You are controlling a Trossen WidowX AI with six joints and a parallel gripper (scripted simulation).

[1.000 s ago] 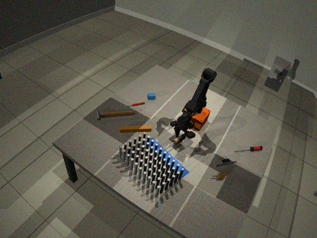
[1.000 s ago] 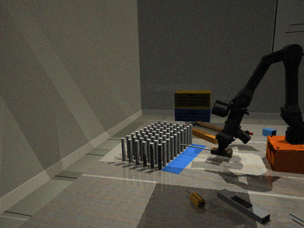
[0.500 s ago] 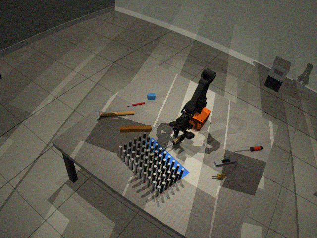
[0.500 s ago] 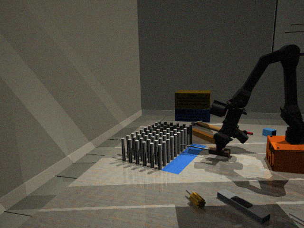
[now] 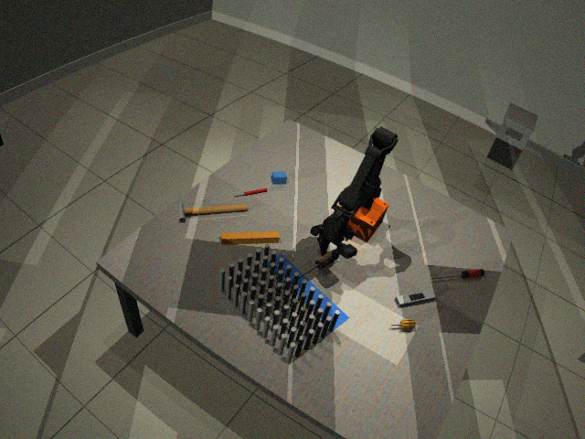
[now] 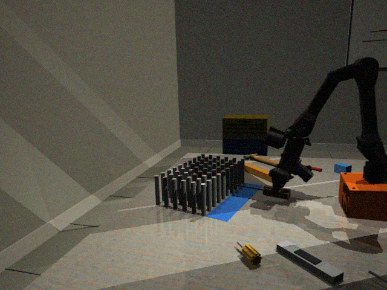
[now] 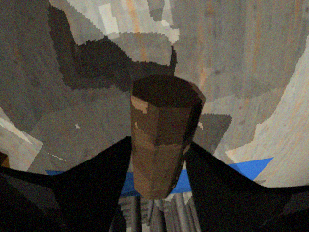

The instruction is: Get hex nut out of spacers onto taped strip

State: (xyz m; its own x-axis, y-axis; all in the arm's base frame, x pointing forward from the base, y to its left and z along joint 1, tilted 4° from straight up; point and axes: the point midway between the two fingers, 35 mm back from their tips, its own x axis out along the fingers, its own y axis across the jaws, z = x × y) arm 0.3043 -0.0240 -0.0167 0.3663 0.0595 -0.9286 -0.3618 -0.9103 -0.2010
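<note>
Right now my gripper tip is 140 mm short of the blue taped strip, 40 mm above it and 20 mm to the left of it. Round my gripper tip: hex nut (270 mm ahead, 110 mm to the right, 30 mm below); then orange bar (300 mm to the right, 40 mm ahead, 20 mm below); then wooden-handled tool (100 mm ahead, 40 mm to the right).
</note>
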